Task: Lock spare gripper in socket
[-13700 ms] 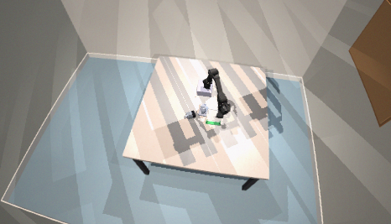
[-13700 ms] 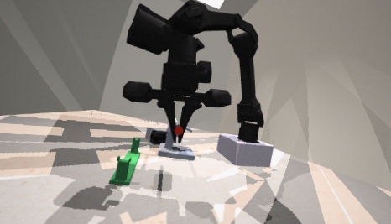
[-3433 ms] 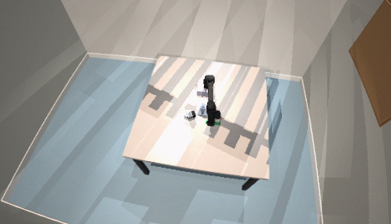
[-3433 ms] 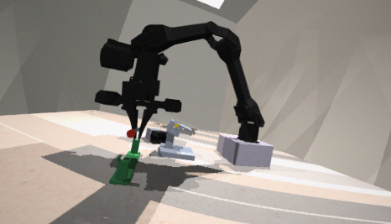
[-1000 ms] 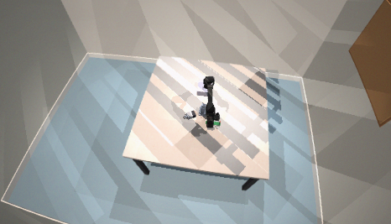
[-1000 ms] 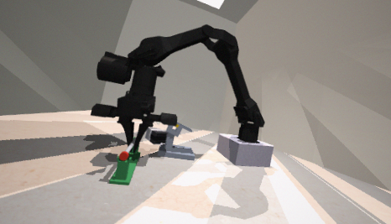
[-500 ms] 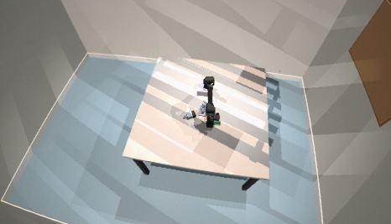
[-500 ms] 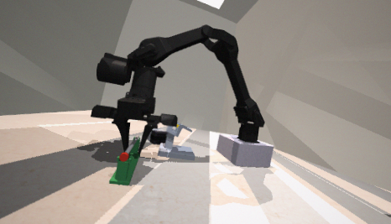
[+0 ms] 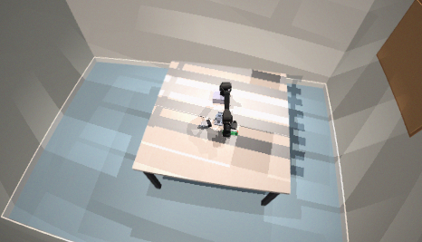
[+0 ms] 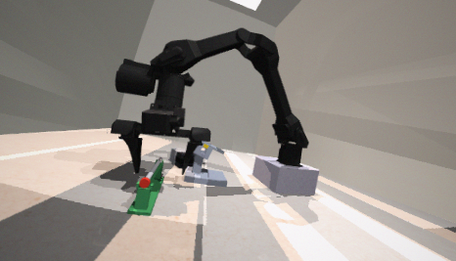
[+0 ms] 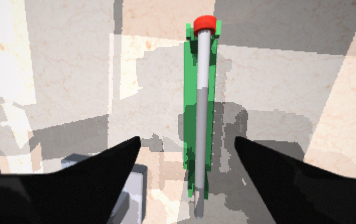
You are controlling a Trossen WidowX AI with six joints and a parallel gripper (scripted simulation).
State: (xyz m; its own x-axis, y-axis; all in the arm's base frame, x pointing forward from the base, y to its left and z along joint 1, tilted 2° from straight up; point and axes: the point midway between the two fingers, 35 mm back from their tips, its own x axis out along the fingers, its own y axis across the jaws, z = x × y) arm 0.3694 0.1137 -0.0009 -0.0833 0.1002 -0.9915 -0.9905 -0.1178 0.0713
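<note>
The green rack lies 10 mm ahead of my gripper tip, 20 mm to the left of it and 10 mm below it. The rest, counted from my gripper tip: spare gripper (10 mm behind, 210 mm to the right, 10 mm below); then mount (90 mm behind, 100 mm to the right, 20 mm above).
</note>
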